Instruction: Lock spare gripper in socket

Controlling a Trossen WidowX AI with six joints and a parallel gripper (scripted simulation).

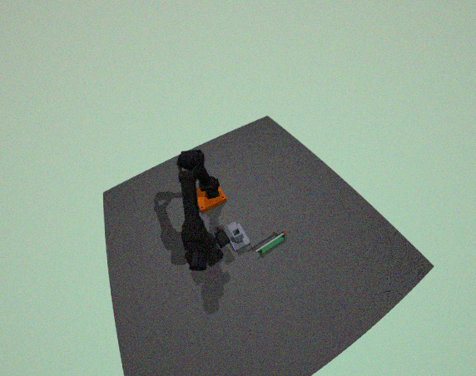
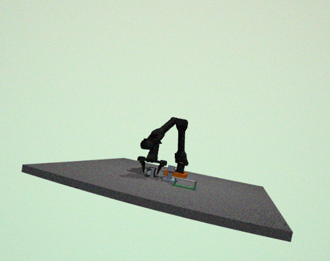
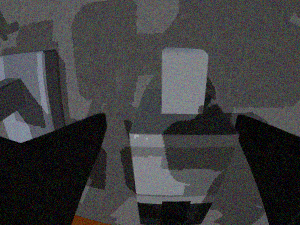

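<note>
My gripper tip is 1 cm to the left of the spare gripper, 1 cm below it and 1 cm past it. From my gripper tip the other things lie so: green rest (27 cm to the left, 4 cm ahead); then grey mount (13 cm to the left, 3 cm behind, 3 cm above).
</note>
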